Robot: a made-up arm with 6 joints. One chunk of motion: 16 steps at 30 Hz.
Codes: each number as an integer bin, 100 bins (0 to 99) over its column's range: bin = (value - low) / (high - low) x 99, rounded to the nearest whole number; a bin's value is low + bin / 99 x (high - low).
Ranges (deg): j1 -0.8..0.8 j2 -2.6..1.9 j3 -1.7..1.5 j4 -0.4..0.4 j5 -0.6..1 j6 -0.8..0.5
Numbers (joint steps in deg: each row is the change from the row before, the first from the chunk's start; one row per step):
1: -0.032 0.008 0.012 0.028 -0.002 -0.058
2: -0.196 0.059 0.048 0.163 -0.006 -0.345
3: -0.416 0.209 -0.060 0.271 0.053 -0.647
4: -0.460 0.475 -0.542 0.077 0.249 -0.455
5: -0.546 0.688 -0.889 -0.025 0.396 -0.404
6: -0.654 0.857 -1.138 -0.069 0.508 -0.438
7: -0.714 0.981 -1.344 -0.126 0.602 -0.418
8: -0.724 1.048 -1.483 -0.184 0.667 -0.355
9: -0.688 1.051 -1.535 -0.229 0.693 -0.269
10: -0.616 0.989 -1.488 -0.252 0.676 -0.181
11: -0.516 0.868 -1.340 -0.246 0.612 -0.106
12: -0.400 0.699 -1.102 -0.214 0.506 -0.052
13: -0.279 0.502 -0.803 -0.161 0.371 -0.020
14: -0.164 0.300 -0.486 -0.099 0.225 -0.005
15: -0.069 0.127 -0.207 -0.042 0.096 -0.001
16: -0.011 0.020 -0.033 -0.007 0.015 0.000
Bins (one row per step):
1: 48 57 53 53 37 57
2: 37 58 54 70 37 35
3: 24 62 51 83 40 12
4: 21 68 36 59 53 26
5: 16 72 25 46 62 30
6: 9 76 17 41 69 28
7: 5 79 11 34 74 29
8: 5 80 7 27 78 34
9: 7 80 5 21 80 40
10: 11 79 7 18 79 47
11: 18 76 11 19 75 53
12: 25 73 19 23 68 57
13: 32 68 28 30 60 59
14: 39 64 38 37 51 61
15: 45 60 46 44 43 61
16: 49 58 52 49 38 61

